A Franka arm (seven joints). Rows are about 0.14 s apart.
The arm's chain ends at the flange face. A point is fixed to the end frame.
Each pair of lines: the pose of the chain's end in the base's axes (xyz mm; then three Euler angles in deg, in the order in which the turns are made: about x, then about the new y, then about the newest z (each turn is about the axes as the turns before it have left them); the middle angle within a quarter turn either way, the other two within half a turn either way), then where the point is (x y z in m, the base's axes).
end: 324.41, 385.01, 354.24, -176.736, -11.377, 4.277
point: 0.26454 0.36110 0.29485
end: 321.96, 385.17, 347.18, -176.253, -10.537, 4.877
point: 0.26267 0.36231 0.28681
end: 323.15, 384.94, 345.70, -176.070, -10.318, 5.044
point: 0.26401 0.36243 0.28505
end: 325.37, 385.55, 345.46, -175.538, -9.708, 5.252
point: 0.26676 0.36382 0.28401
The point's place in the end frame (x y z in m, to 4 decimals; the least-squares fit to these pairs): -0.0451 0.0307 0.0686
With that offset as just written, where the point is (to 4 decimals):
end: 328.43, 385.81, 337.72, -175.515, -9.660, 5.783
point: 0.2696 0.3645 0.2763
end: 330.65, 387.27, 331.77, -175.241, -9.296, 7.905
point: 0.2713 0.3681 0.2702
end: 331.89, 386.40, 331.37, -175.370, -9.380, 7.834
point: 0.2725 0.3670 0.2699
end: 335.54, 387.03, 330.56, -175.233, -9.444, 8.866
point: 0.2757 0.3687 0.2692
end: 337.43, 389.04, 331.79, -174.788, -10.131, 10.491
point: 0.2762 0.3725 0.2713
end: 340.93, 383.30, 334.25, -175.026, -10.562, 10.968
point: 0.2791 0.3669 0.2743
